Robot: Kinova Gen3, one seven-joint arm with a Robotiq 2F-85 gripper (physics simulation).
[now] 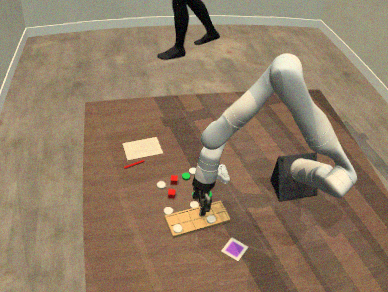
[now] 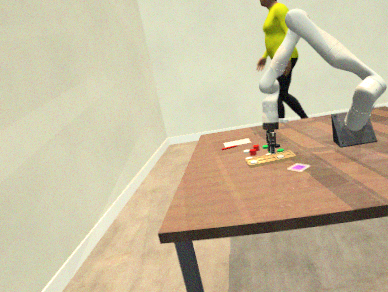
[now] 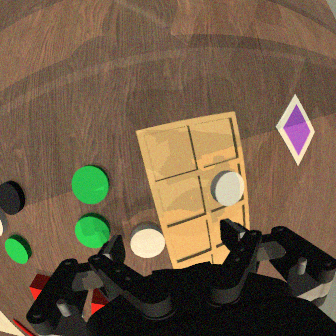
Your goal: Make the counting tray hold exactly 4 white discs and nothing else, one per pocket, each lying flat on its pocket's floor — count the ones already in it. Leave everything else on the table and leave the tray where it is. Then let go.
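Observation:
The wooden counting tray (image 1: 186,218) (image 2: 265,161) (image 3: 170,150) holds two white discs: one (image 1: 178,228) (image 2: 253,162) near its left end, and one (image 1: 211,219) (image 2: 280,156) (image 3: 228,188) toward its right end. A white disc (image 1: 194,205) (image 3: 147,240) lies on the table close beside the tray's long back edge. Another white disc (image 1: 168,211) (image 2: 249,158) lies near the tray's back left corner. Two more white discs (image 1: 161,184) (image 1: 193,171) lie farther back. My gripper (image 1: 203,212) (image 2: 271,151) (image 3: 172,238) is open and empty, low over the tray's back edge. Its finger hides part of the tray.
Green discs (image 1: 186,176) (image 3: 90,184) (image 3: 92,230) (image 3: 18,249), a black disc (image 3: 11,197) and red cubes (image 1: 174,180) (image 1: 172,193) lie behind the tray. A purple-centred card (image 1: 235,249) (image 2: 299,167) (image 3: 297,130) lies to the front right. A cream sheet (image 1: 143,148) and red stick (image 1: 134,164) lie back left.

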